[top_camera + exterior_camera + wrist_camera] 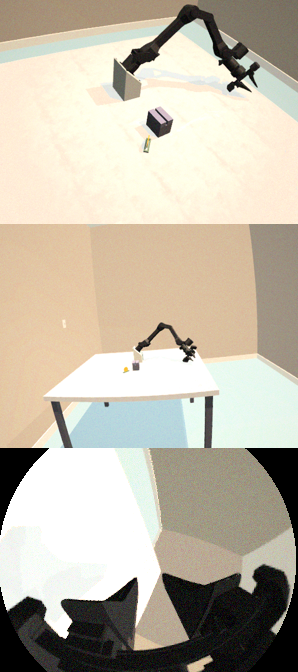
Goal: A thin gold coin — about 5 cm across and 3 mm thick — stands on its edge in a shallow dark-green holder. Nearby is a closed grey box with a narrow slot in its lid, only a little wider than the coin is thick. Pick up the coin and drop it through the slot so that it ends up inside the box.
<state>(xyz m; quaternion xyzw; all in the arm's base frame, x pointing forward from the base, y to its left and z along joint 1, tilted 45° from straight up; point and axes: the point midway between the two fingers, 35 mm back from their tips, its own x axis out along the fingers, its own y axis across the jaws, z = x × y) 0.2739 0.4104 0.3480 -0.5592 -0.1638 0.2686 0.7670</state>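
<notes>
Now: the gold coin 30 mm ahead of my gripper tip, 630 mm to the right of it and 30 mm below it.
</notes>
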